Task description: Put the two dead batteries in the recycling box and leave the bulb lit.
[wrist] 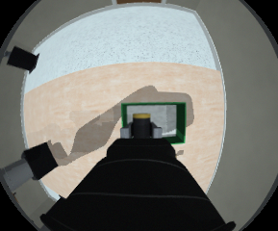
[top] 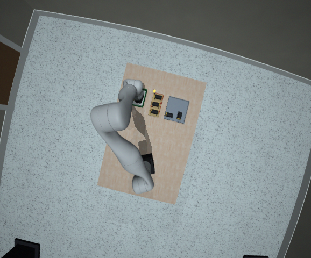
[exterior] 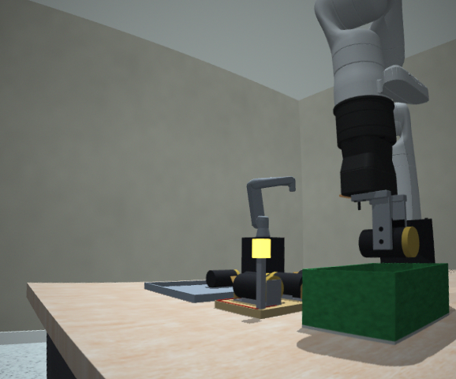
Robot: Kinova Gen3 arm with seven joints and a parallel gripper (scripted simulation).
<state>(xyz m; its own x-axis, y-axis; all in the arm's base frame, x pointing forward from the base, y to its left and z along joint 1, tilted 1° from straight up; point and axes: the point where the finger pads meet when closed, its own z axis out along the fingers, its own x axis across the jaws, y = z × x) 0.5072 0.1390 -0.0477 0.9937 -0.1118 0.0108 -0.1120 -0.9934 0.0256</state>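
Right now the green recycling box is 8 cm below my hand and 3 cm ahead of it. From my hand the other things lie so: grey tray (33 cm to the right, 9 cm below, 2 cm behind).
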